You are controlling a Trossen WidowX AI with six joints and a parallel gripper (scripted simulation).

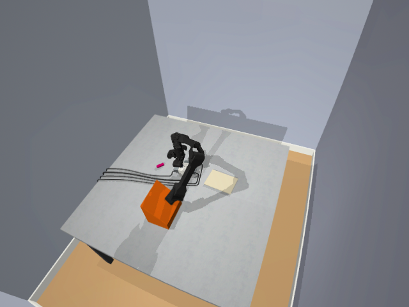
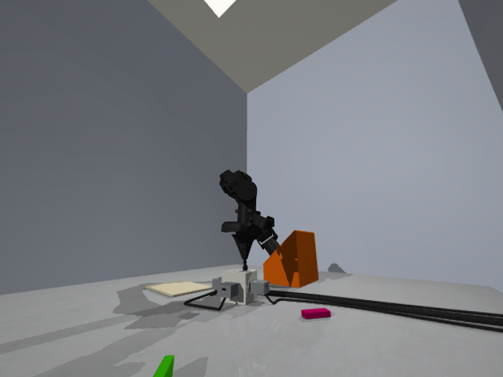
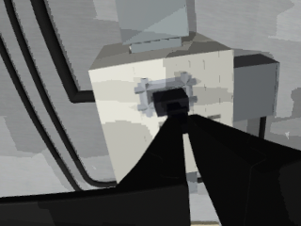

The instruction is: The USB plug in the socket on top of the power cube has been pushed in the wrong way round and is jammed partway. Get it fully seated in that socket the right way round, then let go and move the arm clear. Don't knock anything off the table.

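Now: gripper tip 20 mm above the black USB plug. Round my gripper tip: magenta block (30 mm behind, 200 mm to the left, 100 mm below); beige pad (50 mm ahead, 290 mm to the right, 100 mm below); grey socket frame (40 mm below).
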